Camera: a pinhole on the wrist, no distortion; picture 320 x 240 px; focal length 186.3 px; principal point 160.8 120.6 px. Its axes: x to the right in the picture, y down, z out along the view. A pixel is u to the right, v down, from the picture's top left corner.
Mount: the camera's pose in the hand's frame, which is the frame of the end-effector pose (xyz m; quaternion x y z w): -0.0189 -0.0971 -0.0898 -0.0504 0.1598 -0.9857 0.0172
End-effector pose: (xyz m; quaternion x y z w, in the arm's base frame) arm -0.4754 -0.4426 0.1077 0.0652 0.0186 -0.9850 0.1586
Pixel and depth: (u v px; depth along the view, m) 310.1 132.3 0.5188
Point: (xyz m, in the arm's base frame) -0.2708 -0.0547 0.5880
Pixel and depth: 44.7 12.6 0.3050
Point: -0.6965 -0.5031 0.3153
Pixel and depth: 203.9 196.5 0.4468
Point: -0.5735 -0.0430 0.4053
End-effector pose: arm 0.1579 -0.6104 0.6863 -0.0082 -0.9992 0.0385 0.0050
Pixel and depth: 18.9 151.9 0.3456
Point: -0.1282 -0.8671 0.5153
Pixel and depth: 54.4 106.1 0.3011
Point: -0.0299 -0.7817 0.5153
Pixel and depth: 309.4 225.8 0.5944
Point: 0.5655 -1.2724 0.3223
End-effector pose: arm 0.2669 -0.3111 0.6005 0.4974 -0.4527 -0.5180 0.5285
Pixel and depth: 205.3 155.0 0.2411
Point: 0.1148 -0.2616 0.3980
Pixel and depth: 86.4 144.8 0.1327
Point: 0.2298 -0.3556 0.4495
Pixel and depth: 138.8 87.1 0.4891
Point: -0.1362 -0.4164 0.4716
